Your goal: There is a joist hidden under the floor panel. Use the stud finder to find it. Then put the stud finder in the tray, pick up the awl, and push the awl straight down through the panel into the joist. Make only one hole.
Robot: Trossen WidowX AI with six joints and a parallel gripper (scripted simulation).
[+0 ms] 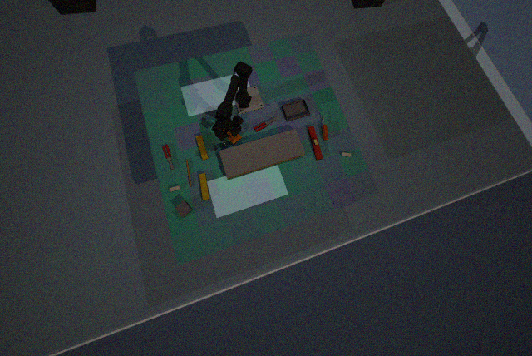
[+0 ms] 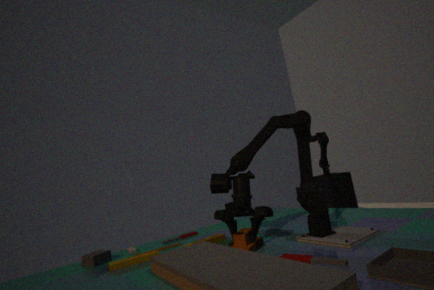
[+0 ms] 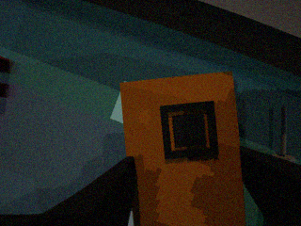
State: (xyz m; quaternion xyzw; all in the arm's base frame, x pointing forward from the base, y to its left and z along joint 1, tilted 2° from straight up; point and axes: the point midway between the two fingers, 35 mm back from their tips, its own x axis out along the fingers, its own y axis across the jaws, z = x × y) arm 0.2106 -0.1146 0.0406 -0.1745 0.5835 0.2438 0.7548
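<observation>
Right now the brown-handled awl is 70 mm to the right of my gripper tip, 20 mm below it and 20 mm ahead of it. The rest, counted from my gripper tip: stud finder (20 mm above); pencil (300 mm to the right, 200 mm ahead, 20 mm below); grey tray (450 mm to the left, 120 mm behind, 10 mm below).
</observation>
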